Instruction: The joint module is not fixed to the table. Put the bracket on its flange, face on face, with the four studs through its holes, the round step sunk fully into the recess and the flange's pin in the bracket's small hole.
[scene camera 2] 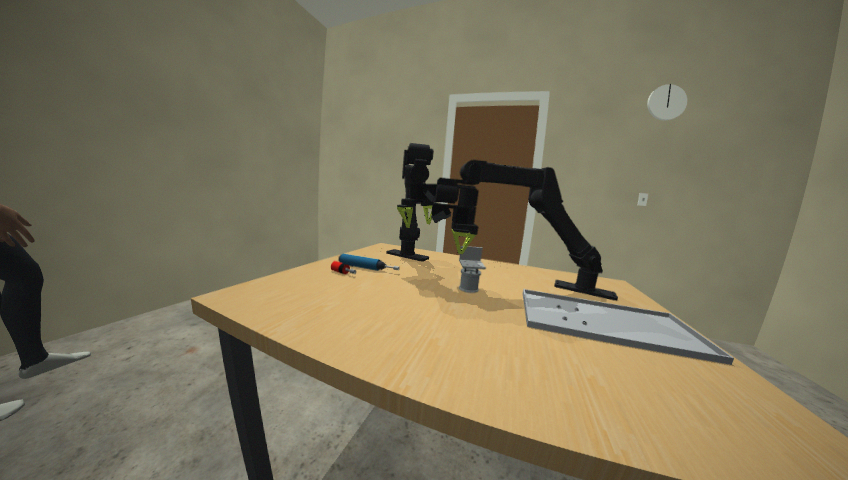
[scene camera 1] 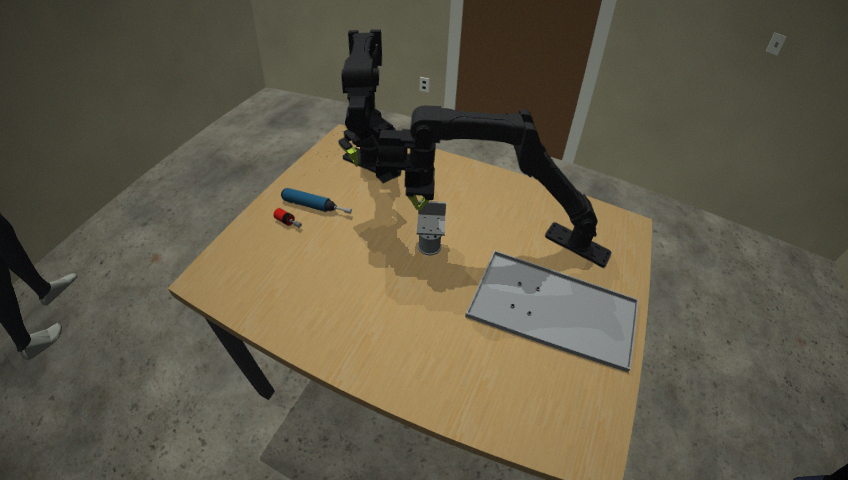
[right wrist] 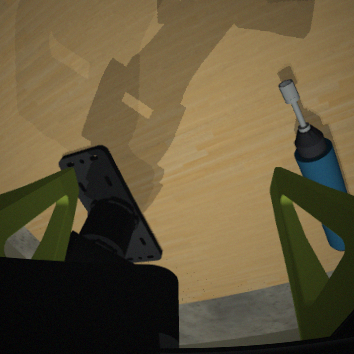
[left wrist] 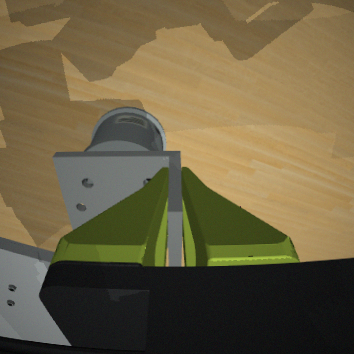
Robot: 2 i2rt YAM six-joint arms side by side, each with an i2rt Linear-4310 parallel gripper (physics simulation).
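Places are measured from the left arm's base along level axes (x right, y ahead, z up), in millimetres.
Pixels of known places: left gripper, fingertip midpoint: (scene camera 2: pixel 460 253) (scene camera 1: pixel 418 208) (left wrist: pixel 174 178); right gripper, fingertip midpoint: (scene camera 2: pixel 418 225) (scene camera 1: pixel 371 157) (right wrist: pixel 173 178); left arm's base, origin of the base link: (scene camera 2: pixel 584 290) (scene camera 1: pixel 578 245); right arm's base, origin of the base link: (scene camera 2: pixel 407 255) (scene camera 1: pixel 370 163) (right wrist: pixel 115 210).
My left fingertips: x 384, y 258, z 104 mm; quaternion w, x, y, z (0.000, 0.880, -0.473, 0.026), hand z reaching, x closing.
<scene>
For each thing: its top centre in the pictures, then the offset to it from my left fingertips. "pt": a spot on its surface instead.
- grey joint module, middle of its top: (left wrist: pixel 117 195) (scene camera 1: pixel 430 226) (scene camera 2: pixel 471 266) dx -46, dy +10, dz -30 mm
- grey tray, middle of its top: (left wrist: pixel 35 333) (scene camera 1: pixel 559 306) (scene camera 2: pixel 608 316) dx -426, dy -12, dz -88 mm
- blue driver, surface spot: (right wrist: pixel 322 167) pt dx +285, dy +81, dz -64 mm
- short red driver, middle of its top: (scene camera 1: pixel 287 214) (scene camera 2: pixel 344 263) dx +327, dy +188, dz -70 mm
The grey joint module (scene camera 1: pixel 429 243) (scene camera 2: pixel 469 281) (left wrist: pixel 129 131) stands upright on the table. The grey L-shaped bracket (scene camera 1: pixel 429 224) (scene camera 2: pixel 471 263) (left wrist: pixel 107 172) is over it, its holed plate roughly level and its wall upright. Dark studs and a narrow gap show between plate and module in scene camera 2. The pin and recess cannot be made out. My left gripper (scene camera 1: pixel 420 205) (scene camera 2: pixel 462 251) (left wrist: pixel 174 178) is shut on the bracket's upright wall, from above. My right gripper (scene camera 2: pixel 417 224) (right wrist: pixel 173 178) is open and empty, high above the table toward the back left.
A grey tray (scene camera 1: pixel 553 343) (scene camera 2: pixel 624 342) with several small dark nuts lies at the right. A blue driver (scene camera 1: pixel 306 199) (scene camera 2: pixel 360 261) (right wrist: pixel 322 167) and a short red driver (scene camera 1: pixel 283 215) (scene camera 2: pixel 339 267) lie at the left. The right arm's wrist is close behind the left arm's.
</scene>
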